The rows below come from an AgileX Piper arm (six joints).
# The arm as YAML. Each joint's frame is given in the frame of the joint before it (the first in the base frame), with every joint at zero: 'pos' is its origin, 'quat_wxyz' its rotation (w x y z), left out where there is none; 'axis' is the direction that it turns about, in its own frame. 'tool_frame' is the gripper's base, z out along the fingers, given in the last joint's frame.
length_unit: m
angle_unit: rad
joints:
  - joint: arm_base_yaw
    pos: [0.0, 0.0, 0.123]
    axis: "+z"
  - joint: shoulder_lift
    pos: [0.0, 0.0, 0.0]
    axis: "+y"
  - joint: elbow
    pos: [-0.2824, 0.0, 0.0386]
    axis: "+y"
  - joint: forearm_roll
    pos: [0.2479, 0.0, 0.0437]
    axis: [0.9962, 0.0, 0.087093]
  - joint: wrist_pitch
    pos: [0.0, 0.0, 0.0]
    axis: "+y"
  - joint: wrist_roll
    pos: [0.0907, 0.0, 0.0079]
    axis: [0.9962, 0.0, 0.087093]
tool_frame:
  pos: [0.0, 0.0, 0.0]
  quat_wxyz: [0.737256, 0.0, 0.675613, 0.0]
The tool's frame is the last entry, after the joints.
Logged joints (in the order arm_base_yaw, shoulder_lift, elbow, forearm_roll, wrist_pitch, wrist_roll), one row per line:
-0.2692 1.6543 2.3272 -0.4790 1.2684 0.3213
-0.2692 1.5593 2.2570 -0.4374 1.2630 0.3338
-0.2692 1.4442 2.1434 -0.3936 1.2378 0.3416
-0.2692 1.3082 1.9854 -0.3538 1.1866 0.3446
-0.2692 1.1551 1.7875 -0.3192 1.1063 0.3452
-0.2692 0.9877 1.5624 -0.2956 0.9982 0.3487
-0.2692 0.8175 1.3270 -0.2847 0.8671 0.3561
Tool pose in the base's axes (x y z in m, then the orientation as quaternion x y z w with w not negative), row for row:
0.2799 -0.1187 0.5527 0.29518 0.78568 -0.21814 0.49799
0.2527 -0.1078 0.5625 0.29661 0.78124 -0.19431 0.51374
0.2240 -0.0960 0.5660 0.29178 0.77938 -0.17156 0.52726
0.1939 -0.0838 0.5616 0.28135 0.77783 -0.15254 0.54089
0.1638 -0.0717 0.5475 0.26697 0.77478 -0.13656 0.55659
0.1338 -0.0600 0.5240 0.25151 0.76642 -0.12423 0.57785
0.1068 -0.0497 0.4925 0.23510 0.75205 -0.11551 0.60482
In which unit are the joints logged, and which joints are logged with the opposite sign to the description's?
The joints are logged in radians. Opposite sign: elbow.
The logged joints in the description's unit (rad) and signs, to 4 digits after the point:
-0.2692 1.6543 -2.3272 -0.4790 1.2684 0.3213
-0.2692 1.5593 -2.2570 -0.4374 1.2630 0.3338
-0.2692 1.4442 -2.1434 -0.3936 1.2378 0.3416
-0.2692 1.3082 -1.9854 -0.3538 1.1866 0.3446
-0.2692 1.1551 -1.7875 -0.3192 1.1063 0.3452
-0.2692 0.9877 -1.5624 -0.2956 0.9982 0.3487
-0.2692 0.8175 -1.3270 -0.2847 0.8671 0.3561

